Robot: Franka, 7 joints.
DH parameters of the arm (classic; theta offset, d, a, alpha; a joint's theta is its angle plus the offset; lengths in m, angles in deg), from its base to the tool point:
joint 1: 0 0.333 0 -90
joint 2: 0 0 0 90
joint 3: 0 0.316 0.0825 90
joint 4: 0 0 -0.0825 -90
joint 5: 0 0.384 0 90
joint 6: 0 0 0.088 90
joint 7: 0 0.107 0 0
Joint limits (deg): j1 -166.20..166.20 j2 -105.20..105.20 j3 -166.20..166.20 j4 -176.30..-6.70 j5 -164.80..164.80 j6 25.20..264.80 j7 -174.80..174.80
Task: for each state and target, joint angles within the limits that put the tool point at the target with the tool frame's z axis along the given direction. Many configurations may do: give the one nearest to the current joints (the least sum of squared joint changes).
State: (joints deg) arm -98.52 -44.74 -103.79 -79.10 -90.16 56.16 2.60
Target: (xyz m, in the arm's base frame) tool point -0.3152 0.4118 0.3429 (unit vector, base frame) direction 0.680 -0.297 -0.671
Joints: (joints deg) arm -113.43 -58.07 -92.49 -103.31 -49.52 52.05 2.60
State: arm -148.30 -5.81 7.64 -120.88 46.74 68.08 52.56
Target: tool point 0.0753 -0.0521 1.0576 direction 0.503 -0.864 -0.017
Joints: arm -134.91 -49.23 -0.58 -76.59 76.43 95.36 52.56
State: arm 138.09 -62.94 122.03 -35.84 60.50 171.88 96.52
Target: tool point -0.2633 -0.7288 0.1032 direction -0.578 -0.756 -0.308
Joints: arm 95.20 -98.54 127.00 -47.89 61.79 194.95 96.52
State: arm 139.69 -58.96 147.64 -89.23 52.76 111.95 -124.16
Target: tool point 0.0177 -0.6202 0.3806 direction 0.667 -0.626 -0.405
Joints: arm 131.39 -17.05 135.64 -113.91 101.42 129.78 -124.16
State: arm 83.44 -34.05 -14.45 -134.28 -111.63 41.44 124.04
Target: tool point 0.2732 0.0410 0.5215 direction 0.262 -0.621 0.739
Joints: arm 47.01 -50.31 -16.65 -173.12 -142.90 52.21 124.04
